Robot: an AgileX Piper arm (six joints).
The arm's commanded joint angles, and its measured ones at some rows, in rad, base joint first. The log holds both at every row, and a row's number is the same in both.
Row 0, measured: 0.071, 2.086, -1.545, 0.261, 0.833, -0.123
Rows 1 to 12, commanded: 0.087, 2.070, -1.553, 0.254, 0.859, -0.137; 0.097, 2.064, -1.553, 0.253, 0.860, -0.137; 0.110, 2.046, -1.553, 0.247, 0.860, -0.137; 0.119, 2.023, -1.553, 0.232, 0.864, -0.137; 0.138, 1.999, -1.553, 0.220, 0.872, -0.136; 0.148, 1.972, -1.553, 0.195, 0.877, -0.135; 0.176, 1.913, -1.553, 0.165, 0.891, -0.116; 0.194, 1.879, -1.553, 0.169, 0.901, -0.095; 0.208, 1.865, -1.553, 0.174, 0.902, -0.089; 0.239, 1.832, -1.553, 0.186, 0.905, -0.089; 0.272, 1.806, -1.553, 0.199, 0.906, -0.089; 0.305, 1.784, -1.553, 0.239, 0.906, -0.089
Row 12, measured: 0.262, 1.819, -1.545, 0.192, 0.902, -0.095
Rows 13 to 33, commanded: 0.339, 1.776, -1.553, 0.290, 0.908, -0.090; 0.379, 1.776, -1.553, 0.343, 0.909, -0.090; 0.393, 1.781, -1.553, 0.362, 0.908, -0.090; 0.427, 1.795, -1.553, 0.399, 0.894, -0.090; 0.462, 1.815, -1.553, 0.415, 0.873, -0.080; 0.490, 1.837, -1.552, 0.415, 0.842, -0.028; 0.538, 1.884, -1.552, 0.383, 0.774, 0.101; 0.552, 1.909, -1.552, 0.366, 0.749, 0.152; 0.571, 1.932, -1.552, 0.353, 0.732, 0.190; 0.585, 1.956, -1.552, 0.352, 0.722, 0.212; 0.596, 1.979, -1.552, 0.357, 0.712, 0.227; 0.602, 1.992, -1.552, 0.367, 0.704, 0.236; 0.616, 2.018, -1.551, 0.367, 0.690, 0.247; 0.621, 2.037, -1.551, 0.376, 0.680, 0.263; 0.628, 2.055, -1.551, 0.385, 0.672, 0.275; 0.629, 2.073, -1.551, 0.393, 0.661, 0.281; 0.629, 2.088, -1.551, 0.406, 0.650, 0.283; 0.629, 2.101, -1.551, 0.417, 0.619, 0.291; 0.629, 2.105, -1.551, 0.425, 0.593, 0.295; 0.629, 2.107, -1.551, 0.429, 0.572, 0.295; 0.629, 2.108, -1.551, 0.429, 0.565, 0.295
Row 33, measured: 0.627, 2.109, -1.545, 0.421, 0.589, 0.291
